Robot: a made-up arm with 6 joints. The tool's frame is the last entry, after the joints. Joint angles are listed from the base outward.
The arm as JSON. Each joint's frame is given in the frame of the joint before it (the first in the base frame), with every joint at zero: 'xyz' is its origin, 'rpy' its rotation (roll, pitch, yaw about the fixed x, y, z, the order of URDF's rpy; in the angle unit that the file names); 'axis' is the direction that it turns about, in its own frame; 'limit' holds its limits. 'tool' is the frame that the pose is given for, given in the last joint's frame.
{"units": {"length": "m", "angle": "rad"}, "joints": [
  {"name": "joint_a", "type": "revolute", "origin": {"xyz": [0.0, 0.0, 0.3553], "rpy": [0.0, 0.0, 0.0]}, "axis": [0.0, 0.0, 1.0], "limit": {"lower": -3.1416, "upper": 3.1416}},
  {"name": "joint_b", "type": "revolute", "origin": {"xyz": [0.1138, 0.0, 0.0], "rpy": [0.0, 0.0, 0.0]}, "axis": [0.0, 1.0, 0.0], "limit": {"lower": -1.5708, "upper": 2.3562}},
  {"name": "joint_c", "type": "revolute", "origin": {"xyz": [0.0, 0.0, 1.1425], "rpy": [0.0, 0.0, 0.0]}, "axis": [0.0, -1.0, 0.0], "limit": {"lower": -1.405, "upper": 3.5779}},
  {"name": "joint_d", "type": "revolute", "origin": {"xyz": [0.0, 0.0, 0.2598], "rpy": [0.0, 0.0, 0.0]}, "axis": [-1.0, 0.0, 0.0], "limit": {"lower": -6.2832, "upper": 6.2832}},
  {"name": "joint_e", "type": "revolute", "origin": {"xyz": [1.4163, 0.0, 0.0], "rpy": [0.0, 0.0, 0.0]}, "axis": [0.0, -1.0, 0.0], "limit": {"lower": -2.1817, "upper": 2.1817}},
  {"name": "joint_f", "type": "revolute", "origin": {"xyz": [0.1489, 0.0, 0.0], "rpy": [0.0, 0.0, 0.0]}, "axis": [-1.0, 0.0, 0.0], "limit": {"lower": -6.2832, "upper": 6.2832}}
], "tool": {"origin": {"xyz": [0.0, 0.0, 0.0], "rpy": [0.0, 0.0, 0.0]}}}
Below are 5 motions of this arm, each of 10 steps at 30 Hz.
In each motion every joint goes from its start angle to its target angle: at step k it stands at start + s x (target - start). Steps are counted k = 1, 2, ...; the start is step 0. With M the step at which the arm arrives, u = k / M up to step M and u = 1 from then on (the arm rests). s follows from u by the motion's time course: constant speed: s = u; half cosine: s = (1 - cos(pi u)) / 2; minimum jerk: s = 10 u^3 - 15 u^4 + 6 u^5.
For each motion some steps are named. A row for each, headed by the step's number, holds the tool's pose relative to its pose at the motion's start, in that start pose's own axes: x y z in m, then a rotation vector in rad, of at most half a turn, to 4 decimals.
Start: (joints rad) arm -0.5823 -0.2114 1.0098 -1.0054 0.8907 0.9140
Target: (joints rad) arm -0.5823 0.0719 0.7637 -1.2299 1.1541 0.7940
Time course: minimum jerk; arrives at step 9
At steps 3, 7, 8, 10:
3: -0.0569 -0.0291 -0.2270 -0.0219 0.0759 -0.0574
7: -0.3640 -0.2345 -0.9223 -0.1544 0.2918 -0.2788
8: -0.3996 -0.2606 -0.9778 -0.1709 0.3078 -0.3000
10: -0.4061 -0.2653 -0.9875 -0.1740 0.3105 -0.3038

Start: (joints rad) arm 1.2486 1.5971 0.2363 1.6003 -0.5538 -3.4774
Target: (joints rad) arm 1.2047 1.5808 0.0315 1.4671 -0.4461 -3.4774
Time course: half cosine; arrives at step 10
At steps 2, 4, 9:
2: 0.0058 -0.0264 0.0122 0.0050 0.0014 -0.0260
4: 0.0181 -0.0957 0.0446 0.0192 0.0043 -0.0938
9: 0.0307 -0.2707 0.1286 0.0627 0.0073 -0.2610

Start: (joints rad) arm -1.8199 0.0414 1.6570 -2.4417 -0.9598 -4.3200
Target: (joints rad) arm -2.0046 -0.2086 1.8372 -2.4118 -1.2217 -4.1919
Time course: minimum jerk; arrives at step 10
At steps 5, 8, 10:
5: 0.2470 0.2119 0.3386 -0.2295 -0.1031 0.2865
8: 0.4290 0.4832 0.5910 -0.4180 -0.1941 0.5513
10: 0.4496 0.5237 0.6203 -0.4415 -0.2062 0.5868

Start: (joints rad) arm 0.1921 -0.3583 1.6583 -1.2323 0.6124 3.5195
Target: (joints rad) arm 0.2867 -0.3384 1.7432 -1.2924 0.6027 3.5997
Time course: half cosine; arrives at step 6
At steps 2, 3, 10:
2: 0.0138 0.0062 -0.0302 0.0165 0.0076 0.0150
3: 0.0272 0.0134 -0.0606 0.0330 0.0151 0.0299
10: 0.0526 0.0308 -0.1222 0.0659 0.0299 0.0595

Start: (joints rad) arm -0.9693 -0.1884 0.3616 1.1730 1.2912 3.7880
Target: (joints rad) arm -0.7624 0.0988 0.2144 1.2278 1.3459 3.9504
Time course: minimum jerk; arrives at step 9
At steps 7, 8, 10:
7: 0.0643 -0.7429 -0.3001 0.2785 0.1165 -0.0232
8: 0.0710 -0.7887 -0.3342 0.2978 0.1272 -0.0241
10: 0.0722 -0.7967 -0.3405 0.3013 0.1292 -0.0243

